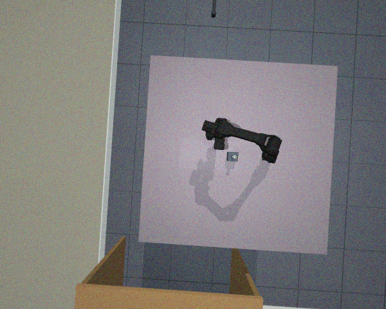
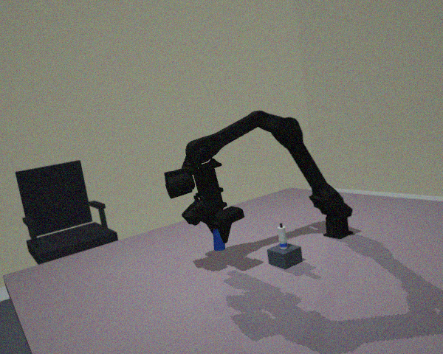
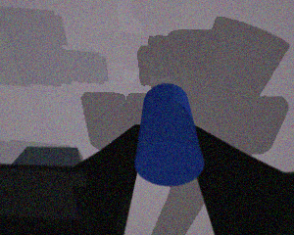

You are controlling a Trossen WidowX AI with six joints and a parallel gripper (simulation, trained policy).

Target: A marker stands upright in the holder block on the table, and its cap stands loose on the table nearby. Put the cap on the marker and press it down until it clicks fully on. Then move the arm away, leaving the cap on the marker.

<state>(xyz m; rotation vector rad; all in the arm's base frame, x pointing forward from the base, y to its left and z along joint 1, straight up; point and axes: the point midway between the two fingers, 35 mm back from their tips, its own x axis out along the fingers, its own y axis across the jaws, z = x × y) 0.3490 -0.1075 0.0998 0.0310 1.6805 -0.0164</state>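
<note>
My gripper tip is 10 cm past the dark holder block, 13 cm to the right of it and 5 cm above it. Round my gripper tip: blue cap (1 cm ahead, 1 cm above).
</note>
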